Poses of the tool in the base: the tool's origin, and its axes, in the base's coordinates. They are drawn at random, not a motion.
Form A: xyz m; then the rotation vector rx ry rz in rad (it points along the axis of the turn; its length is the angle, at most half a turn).
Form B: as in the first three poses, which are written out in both.
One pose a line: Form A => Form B
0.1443 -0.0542 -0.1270 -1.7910 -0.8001 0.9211 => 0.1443 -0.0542 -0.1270 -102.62 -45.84 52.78
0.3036 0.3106 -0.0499 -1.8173 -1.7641 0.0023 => 0.3036 0.3106 -0.0499 -104.12 -101.08 0.13
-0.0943 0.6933 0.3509 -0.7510 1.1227 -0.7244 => -0.0943 0.6933 0.3509 -43.03 64.33 -41.51
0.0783 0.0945 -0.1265 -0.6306 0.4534 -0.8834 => 0.0783 0.0945 -0.1265 -36.13 25.98 -50.62
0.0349 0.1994 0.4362 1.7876 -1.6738 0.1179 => 0.0349 0.1994 0.4362 102.42 -95.90 6.76
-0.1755 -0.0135 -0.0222 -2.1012 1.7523 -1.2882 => -0.1755 -0.0135 -0.0222 -120.39 100.40 -73.81
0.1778 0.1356 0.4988 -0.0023 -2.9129 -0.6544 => 0.1778 0.1356 0.4988 -0.13 -166.90 -37.49
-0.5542 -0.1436 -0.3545 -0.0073 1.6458 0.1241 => -0.5542 -0.1436 -0.3545 -0.42 94.30 7.11
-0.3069 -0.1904 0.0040 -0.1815 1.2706 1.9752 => -0.3069 -0.1904 0.0040 -10.40 72.80 113.17
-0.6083 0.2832 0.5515 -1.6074 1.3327 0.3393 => -0.6083 0.2832 0.5515 -92.10 76.36 19.44
